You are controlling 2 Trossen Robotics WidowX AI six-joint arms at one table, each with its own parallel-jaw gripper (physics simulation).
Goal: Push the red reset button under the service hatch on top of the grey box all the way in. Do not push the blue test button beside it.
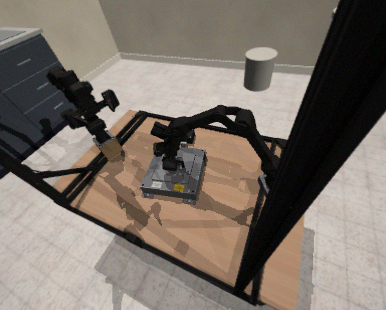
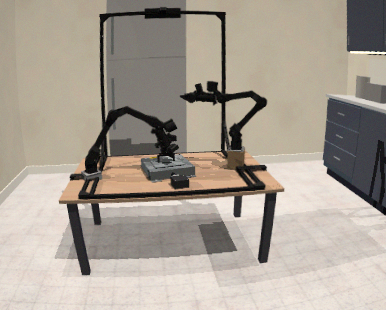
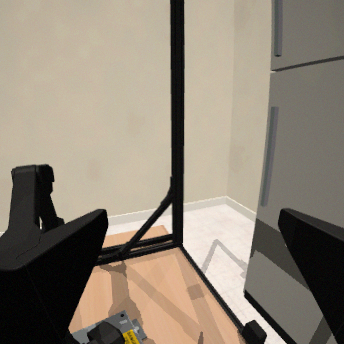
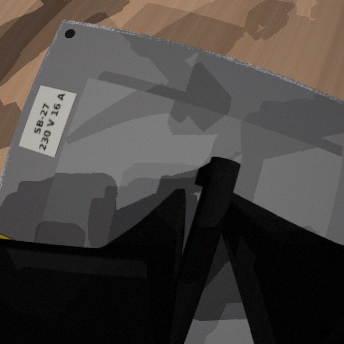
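Note:
The grey box [image 1: 199, 162] [image 2: 167, 172] [image 3: 117, 318] stands on the table. The service hatch [image 1: 160, 175] [image 4: 150, 135] covers the middle of its top; whether it is raised at all I cannot tell. Its black handle [image 4: 223, 172] stands up from it. My right gripper [image 1: 174, 168] [image 2: 166, 157] [image 4: 200, 197] is low over the box, shut on the handle, with a finger on each side of the bar. The red reset button and the blue test button do not show. My left gripper [image 1: 92, 110] [image 2: 186, 97] [image 3: 193, 217] is open and empty, high above the table, well away from the box.
A small black block [image 1: 189, 136] [image 2: 180, 181] stands beside the box. A wooden block [image 1: 113, 151] [image 2: 236, 159] is at the left arm's base. Black frame bars [image 2: 175, 193] [image 3: 177, 125] run along the table edges and upward. A white label [image 4: 47, 121] is on the box top.

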